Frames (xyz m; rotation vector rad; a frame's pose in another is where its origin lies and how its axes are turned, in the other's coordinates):
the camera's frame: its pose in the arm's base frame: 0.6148 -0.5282 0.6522 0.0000 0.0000 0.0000
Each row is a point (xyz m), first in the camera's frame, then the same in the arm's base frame.
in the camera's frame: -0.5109 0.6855 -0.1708
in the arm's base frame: 0.1039 0.1573 0.4814
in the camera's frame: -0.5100 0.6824 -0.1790
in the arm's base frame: 0.1048 0.1542 0.4732
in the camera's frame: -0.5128 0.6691 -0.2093
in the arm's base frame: 0.1020 0.1409 0.4429
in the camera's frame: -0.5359 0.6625 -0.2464
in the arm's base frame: 0.0789 0.1343 0.4058
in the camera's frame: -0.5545 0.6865 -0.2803
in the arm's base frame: 0.0603 0.1583 0.3719
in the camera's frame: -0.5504 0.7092 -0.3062
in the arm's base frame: 0.0644 0.1810 0.3460
